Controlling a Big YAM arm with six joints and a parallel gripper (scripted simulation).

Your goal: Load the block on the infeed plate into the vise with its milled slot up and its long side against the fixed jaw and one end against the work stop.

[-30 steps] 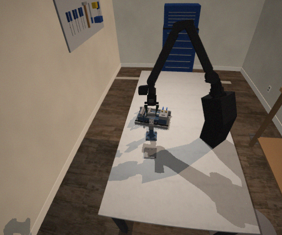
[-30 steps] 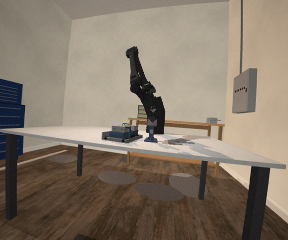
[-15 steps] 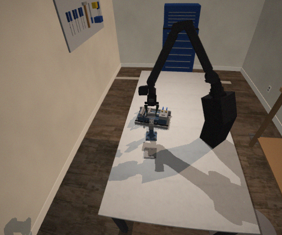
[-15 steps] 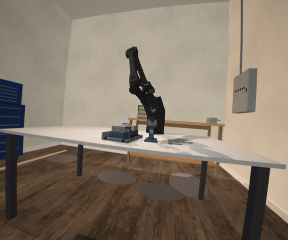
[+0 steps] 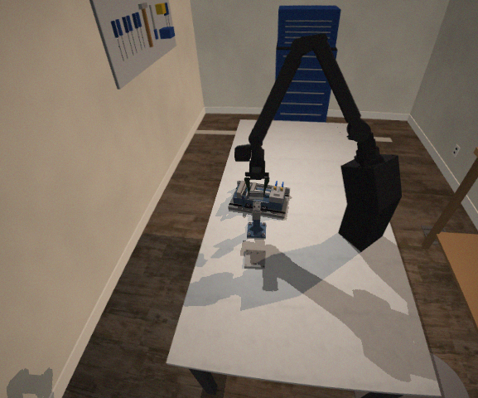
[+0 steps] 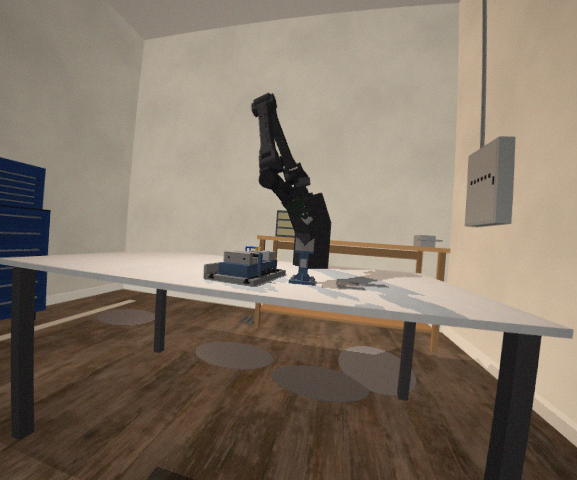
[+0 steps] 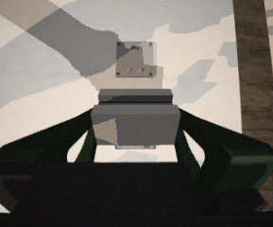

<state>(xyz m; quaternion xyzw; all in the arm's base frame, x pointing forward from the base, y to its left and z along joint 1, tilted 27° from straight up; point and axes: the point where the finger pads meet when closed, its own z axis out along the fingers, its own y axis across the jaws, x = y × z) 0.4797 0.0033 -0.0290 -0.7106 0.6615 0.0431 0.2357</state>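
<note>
My hand is 10 mm to the right of the part. The rest, counted from my hand: post 180 mm below; air cylinder rod 190 mm to the right, 160 mm below, 40 mm behind; work stop rod 170 mm to the right, 150 mm below, 60 mm ahead.
</note>
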